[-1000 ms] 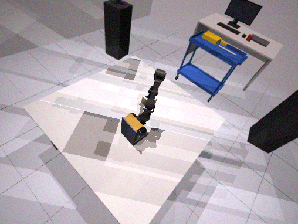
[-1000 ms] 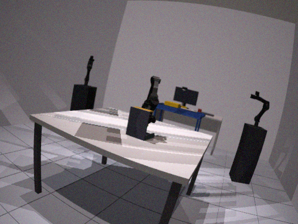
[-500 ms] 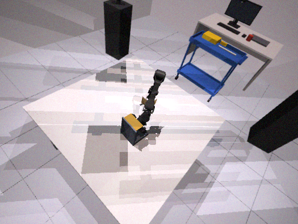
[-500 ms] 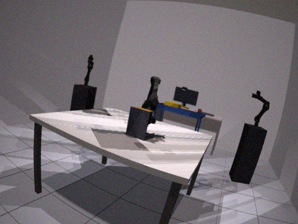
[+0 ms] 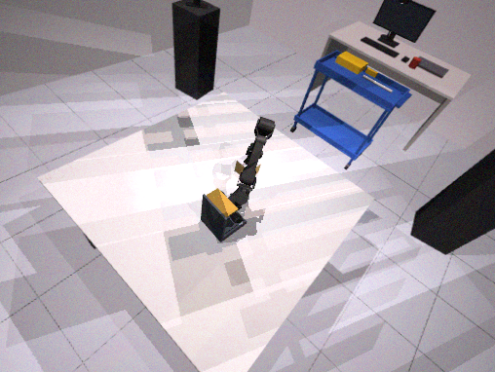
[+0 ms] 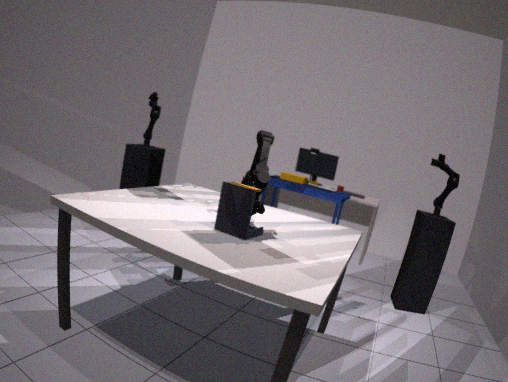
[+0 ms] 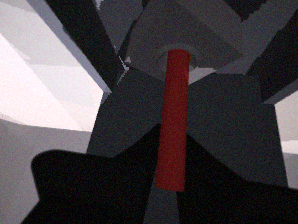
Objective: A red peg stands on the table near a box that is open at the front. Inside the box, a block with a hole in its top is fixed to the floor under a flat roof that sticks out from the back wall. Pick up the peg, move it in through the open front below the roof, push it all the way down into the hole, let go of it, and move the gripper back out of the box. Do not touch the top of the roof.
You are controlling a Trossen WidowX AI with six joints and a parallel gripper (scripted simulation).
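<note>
Right now the grey back wall is 3 cm ahead of my gripper tip and 3 cm above it. Also, from my gripper tip: roof: 1 cm behind, 1 cm to the left, 13 cm above; then red peg: 3 cm behind, 1 cm to the left, 1 cm below.
</note>
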